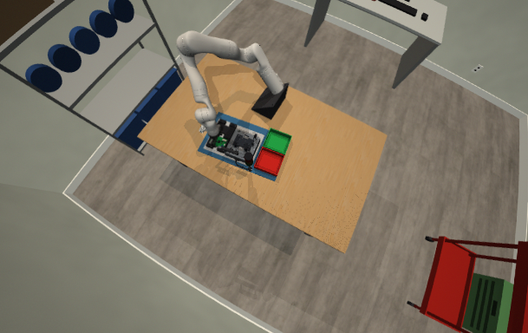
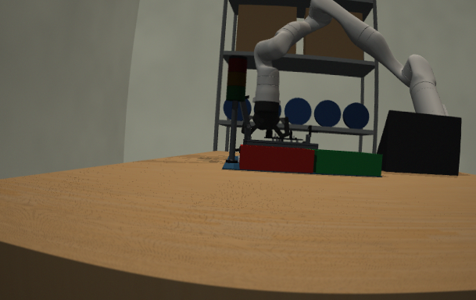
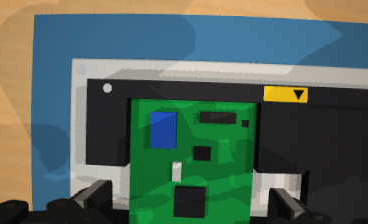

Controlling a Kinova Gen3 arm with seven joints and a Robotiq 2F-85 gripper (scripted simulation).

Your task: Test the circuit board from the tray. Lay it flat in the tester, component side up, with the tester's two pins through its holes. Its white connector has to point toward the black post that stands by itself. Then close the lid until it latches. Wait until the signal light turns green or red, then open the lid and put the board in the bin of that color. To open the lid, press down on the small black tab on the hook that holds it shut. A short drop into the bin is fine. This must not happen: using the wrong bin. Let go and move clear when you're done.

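Right now the green circuit board is 20 mm below my hand. Round my hand: tester lid 180 mm to the left, 150 mm above, 70 mm ahead; then red bin 370 mm to the left, 30 mm behind, 20 mm below; then green bin 350 mm to the left, 180 mm behind, 20 mm below.
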